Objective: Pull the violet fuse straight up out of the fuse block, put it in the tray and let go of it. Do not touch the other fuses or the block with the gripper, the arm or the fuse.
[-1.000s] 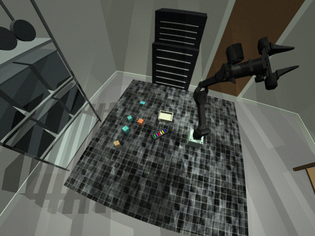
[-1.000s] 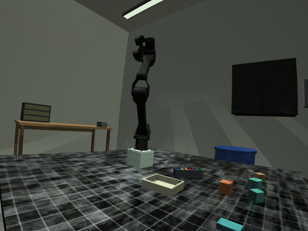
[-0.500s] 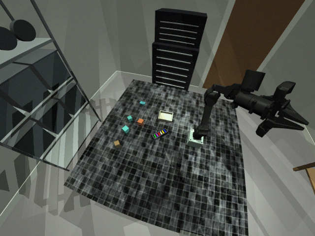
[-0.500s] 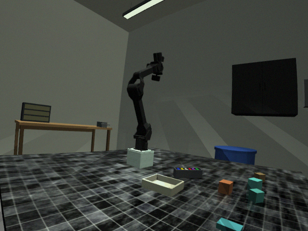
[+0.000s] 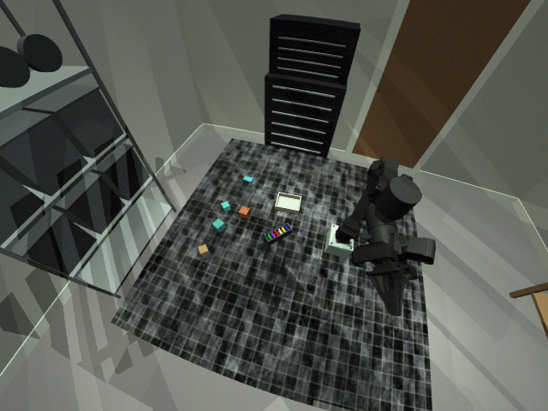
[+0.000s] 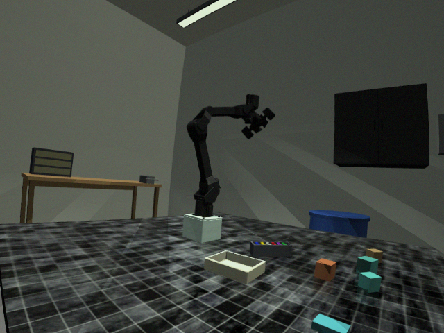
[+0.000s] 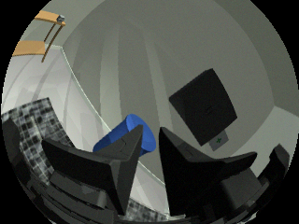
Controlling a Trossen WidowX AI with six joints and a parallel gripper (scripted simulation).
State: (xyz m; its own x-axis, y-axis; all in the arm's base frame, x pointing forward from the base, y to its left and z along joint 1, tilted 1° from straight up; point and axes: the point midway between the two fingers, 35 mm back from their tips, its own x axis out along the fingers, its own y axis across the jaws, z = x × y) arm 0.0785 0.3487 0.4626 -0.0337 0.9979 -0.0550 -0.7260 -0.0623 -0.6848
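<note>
Now: gripper tip 52 cm above the violet fuse, 39 cm to the left of it and 24 cm short of it. From my gripper tip the other things lie so: cream tray: 61 cm to the right, 54 cm below, 18 cm ahead.
</note>
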